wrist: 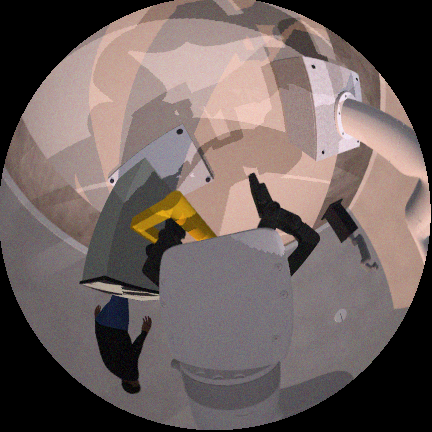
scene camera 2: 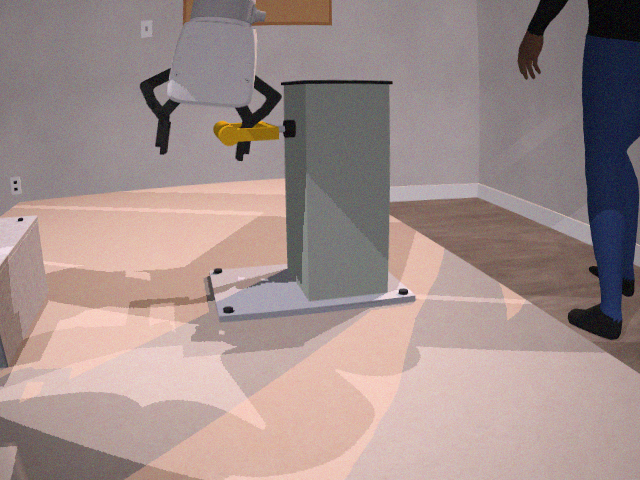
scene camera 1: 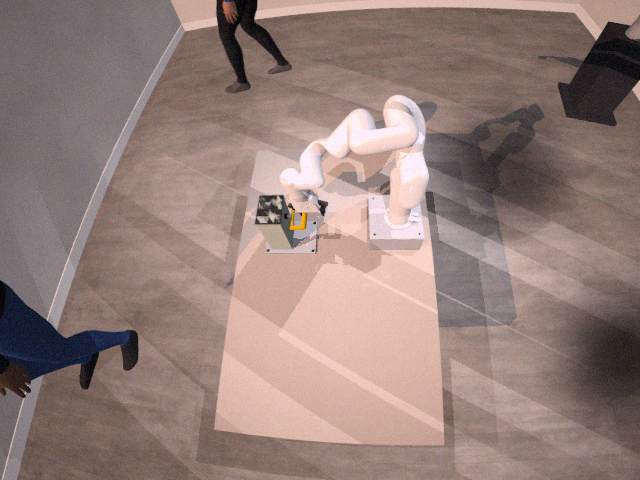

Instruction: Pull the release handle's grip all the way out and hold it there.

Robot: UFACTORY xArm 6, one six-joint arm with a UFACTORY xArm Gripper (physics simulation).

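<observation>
The yellow release handle (scene camera 1: 303,221) (scene camera 2: 226,133) (wrist: 192,217) is a rectangular loop on the side of a grey-green pillar (scene camera 1: 277,237) (scene camera 2: 346,191) (wrist: 120,215). A short pale rod shows between the loop and its black collar (scene camera 2: 290,128). My gripper (scene camera 2: 202,153) (wrist: 213,192) is open and points down at the handle. One finger reaches down through the loop, between grip bar and pillar. The other finger is outside, on the side away from the pillar, with a gap to the grip. The grip lies between the fingers, nearer the inner one, unclamped. In scene camera 1 the fingers are mostly hidden.
The pillar stands on a bolted grey plate (scene camera 1: 313,243) (scene camera 2: 268,304) (wrist: 172,152). The arm's base box (scene camera 1: 379,235) (scene camera 2: 25,294) (wrist: 327,110) stands beyond the handle side. A person in blue trousers (scene camera 1: 41,346) (scene camera 2: 607,155) (wrist: 116,345) and a dark-clothed person (scene camera 1: 232,51) are around the work area.
</observation>
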